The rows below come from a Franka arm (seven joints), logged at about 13 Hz.
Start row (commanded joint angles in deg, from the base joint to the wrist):
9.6 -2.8 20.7 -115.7 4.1 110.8 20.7
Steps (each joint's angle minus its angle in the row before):
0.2 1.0 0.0 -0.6 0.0 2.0 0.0
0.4 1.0 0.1 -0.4 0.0 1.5 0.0
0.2 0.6 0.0 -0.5 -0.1 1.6 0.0
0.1 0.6 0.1 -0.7 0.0 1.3 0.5
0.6 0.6 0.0 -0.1 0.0 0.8 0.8
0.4 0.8 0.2 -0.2 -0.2 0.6 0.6
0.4 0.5 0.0 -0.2 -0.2 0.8 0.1
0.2 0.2 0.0 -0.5 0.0 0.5 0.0
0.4 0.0 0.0 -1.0 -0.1 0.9 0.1
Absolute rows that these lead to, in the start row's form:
9.8 -1.8 20.7 -116.3 4.1 112.8 20.7
10.2 -0.8 20.8 -116.7 4.1 114.3 20.7
10.4 -0.2 20.8 -117.2 4.0 115.9 20.7
10.5 0.4 20.9 -117.9 4.0 117.2 21.2
11.1 1.0 20.9 -118.0 4.0 118.0 22.0
11.5 1.8 21.1 -118.2 3.8 118.6 22.6
11.9 2.3 21.1 -118.4 3.6 119.4 22.7
12.1 2.5 21.1 -118.9 3.6 119.9 22.7
12.5 2.5 21.1 -119.9 3.5 120.8 22.8

